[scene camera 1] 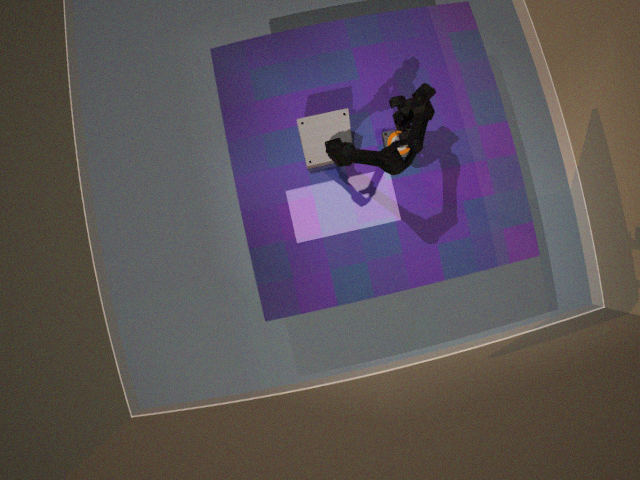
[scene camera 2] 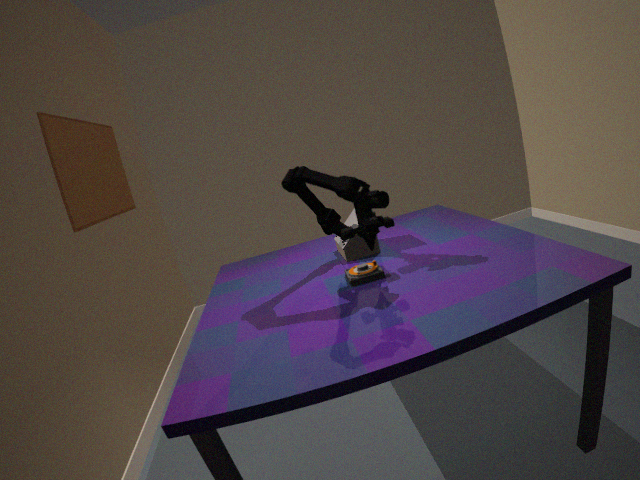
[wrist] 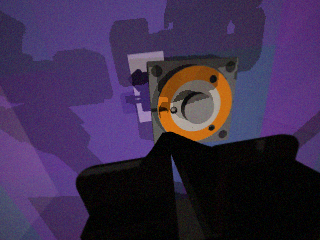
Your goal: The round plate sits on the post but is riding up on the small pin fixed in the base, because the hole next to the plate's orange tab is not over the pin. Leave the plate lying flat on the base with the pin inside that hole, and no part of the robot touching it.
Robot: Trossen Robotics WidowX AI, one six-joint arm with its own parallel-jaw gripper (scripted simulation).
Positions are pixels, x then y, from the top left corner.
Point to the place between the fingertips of my gripper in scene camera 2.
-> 372, 250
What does my gripper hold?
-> Nothing.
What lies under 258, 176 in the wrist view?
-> My gripper.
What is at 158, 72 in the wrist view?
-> A grey square base.
